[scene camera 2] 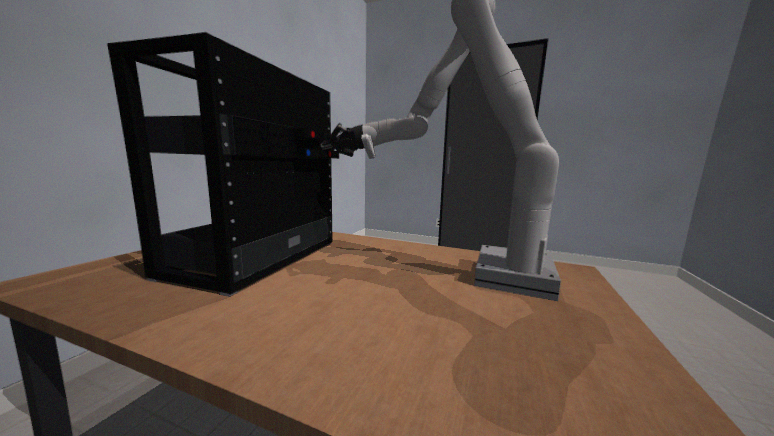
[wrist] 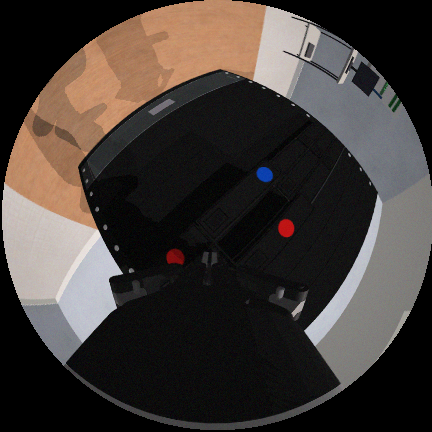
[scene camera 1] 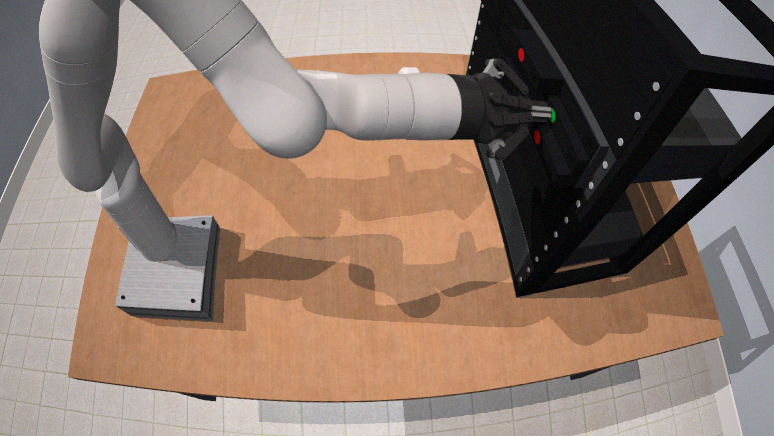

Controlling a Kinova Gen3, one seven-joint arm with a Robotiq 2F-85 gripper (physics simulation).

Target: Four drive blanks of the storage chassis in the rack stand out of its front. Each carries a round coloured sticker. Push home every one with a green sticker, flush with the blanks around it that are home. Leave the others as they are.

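The black storage chassis [scene camera 2: 265,135] sits in the rack. My gripper [scene camera 1: 548,112] [scene camera 2: 325,145] [wrist: 209,260] is shut and empty, its fingertips at the green sticker [scene camera 1: 553,114] and seemingly touching that blank. This sticker lies deeper in than the nearby red sticker [scene camera 1: 537,136] [wrist: 175,257]; whether its blank is fully flush is hidden by the fingers. Another red sticker [scene camera 1: 521,54] [scene camera 2: 312,134] [wrist: 286,228] and a blue sticker [scene camera 2: 308,152] [wrist: 264,174] are on blanks that stand out. The green sticker is hidden in the wrist view, the blue one in scene camera 1.
The black rack [scene camera 1: 574,210] [scene camera 2: 213,162] stands on the wooden table [scene camera 1: 379,357] [scene camera 2: 324,346]. A grey panel [scene camera 2: 265,251] [wrist: 200,95] closes its bottom front. Projecting blanks lie close around the fingers. The arm's base plate [scene camera 1: 157,287] [scene camera 2: 517,281] is at the table's other end.
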